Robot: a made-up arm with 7 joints.
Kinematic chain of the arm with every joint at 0, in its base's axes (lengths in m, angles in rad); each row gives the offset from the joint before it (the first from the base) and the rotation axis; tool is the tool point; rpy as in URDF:
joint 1: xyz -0.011 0.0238 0.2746 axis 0 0.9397 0.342
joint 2: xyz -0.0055 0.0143 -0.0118 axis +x
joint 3: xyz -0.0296 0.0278 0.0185 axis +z
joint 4: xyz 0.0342 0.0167 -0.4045 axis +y
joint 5: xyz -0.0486 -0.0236 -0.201 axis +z
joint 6: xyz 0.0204 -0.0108 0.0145 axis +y
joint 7: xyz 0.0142 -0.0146 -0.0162 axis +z
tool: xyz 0.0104 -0.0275 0.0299 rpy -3.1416 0 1.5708
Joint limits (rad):
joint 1: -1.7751..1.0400
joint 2: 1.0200..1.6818
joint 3: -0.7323..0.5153
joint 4: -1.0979..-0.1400
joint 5: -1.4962..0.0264
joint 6: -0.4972..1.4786
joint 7: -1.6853..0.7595
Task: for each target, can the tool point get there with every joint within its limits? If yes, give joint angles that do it. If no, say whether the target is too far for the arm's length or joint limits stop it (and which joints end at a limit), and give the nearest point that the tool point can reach.
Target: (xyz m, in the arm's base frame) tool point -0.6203 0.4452 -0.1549
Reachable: no: too far | nearest point -0.4217 0.4033 0.0199 | short by 0.268 m
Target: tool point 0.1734 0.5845 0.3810
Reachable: yes | joints -0.5939 1.6219 0.3544 -0.7965 -1.0341 1.2584 -0.3647
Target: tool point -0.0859 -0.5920 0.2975
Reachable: no: joint limits stop it (at a limit: joint 1, joint 2, joint 3, joint 4, joint 5, joint 7) | nearest point 0.4211 0.1346 0.5042 | short by 0.910 m
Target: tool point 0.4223 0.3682 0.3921
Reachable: yes | joints -1.3046 1.0925 0.0354 -0.9210 -0.3343 -0.2451 -1.4595
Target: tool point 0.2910 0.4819 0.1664
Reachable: yes | joints -0.7372 1.3499 -0.6211 -0.9985 -0.6047 0.4390 -0.8750
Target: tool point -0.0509 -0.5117 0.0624
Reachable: no: joint limits stop it (at a limit: joint 1, joint 2, joint 3, joint 4, joint 5, joint 7) | nearest point -0.3622 0.3004 0.0550 | short by 0.870 m
